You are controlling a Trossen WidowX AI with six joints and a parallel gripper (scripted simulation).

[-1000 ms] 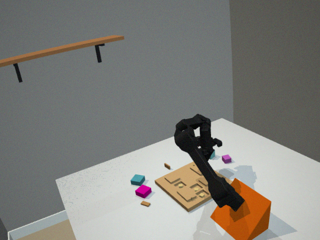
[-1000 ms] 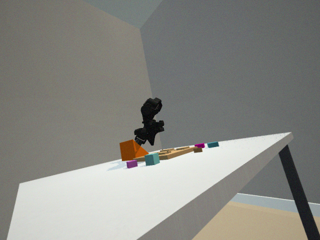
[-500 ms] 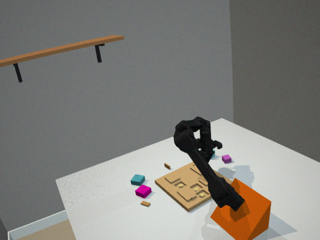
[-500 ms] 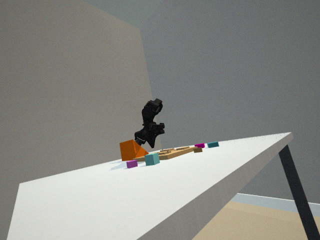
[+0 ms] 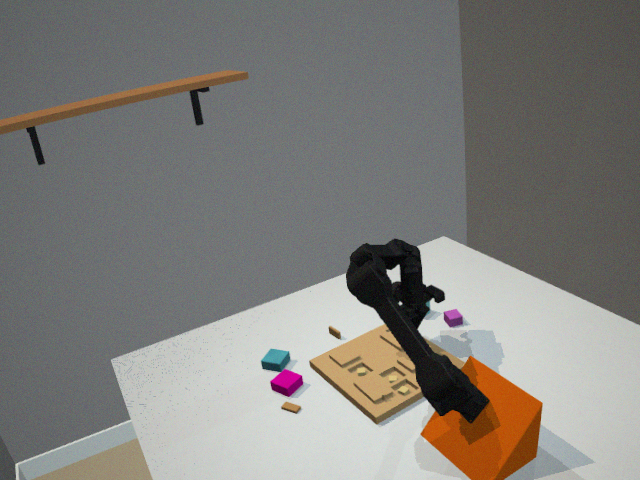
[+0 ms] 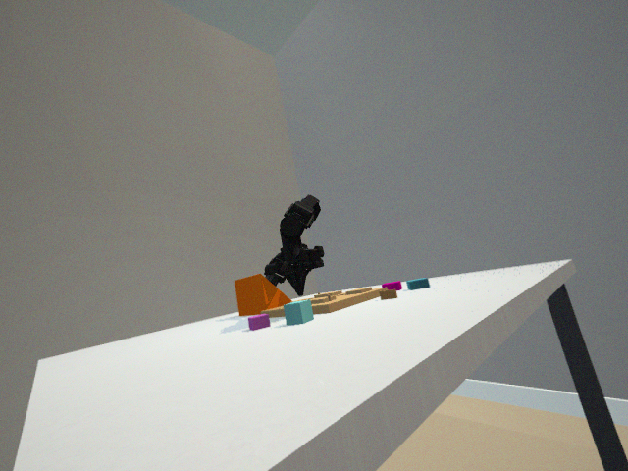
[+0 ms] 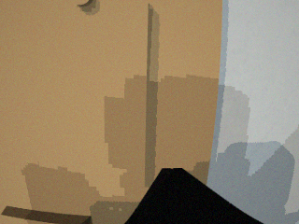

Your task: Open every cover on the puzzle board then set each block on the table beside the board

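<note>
My gripper tip is now 12 cm to the right of the tan puzzle board, 5 cm past it and 3 cm above it. The rest, counted from my gripper tip: teal cube: 13 cm ahead, 10 cm to the right, 3 cm below; purple block: 16 cm to the right, 4 cm below, 3 cm ahead; magenta block: 37 cm to the left, 4 cm below, 3 cm ahead.
</note>
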